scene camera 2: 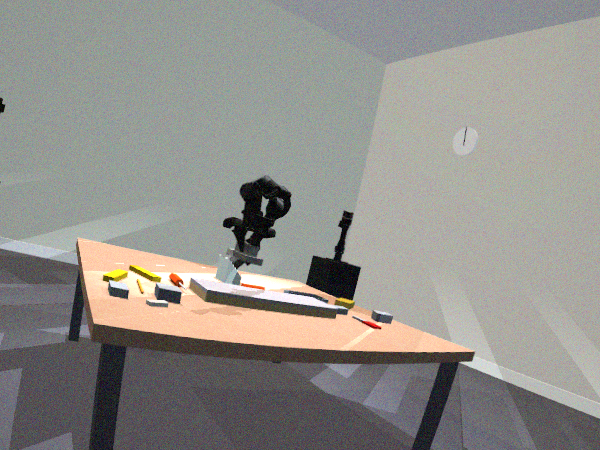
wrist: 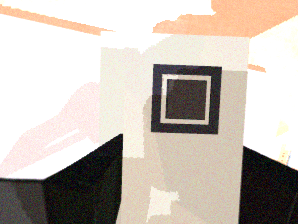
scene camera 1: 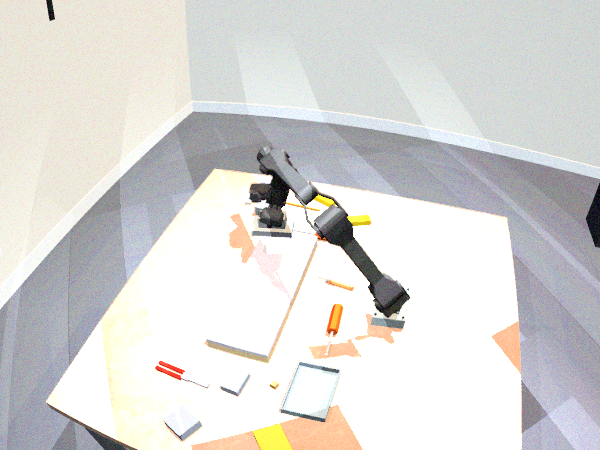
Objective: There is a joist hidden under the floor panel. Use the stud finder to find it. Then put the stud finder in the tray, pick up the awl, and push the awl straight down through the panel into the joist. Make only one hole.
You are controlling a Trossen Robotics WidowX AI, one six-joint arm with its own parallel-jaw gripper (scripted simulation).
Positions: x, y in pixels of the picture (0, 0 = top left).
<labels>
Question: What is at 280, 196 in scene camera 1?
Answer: My gripper.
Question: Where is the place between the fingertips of my gripper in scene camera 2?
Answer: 246, 253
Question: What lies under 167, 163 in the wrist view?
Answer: A stud finder.
</labels>
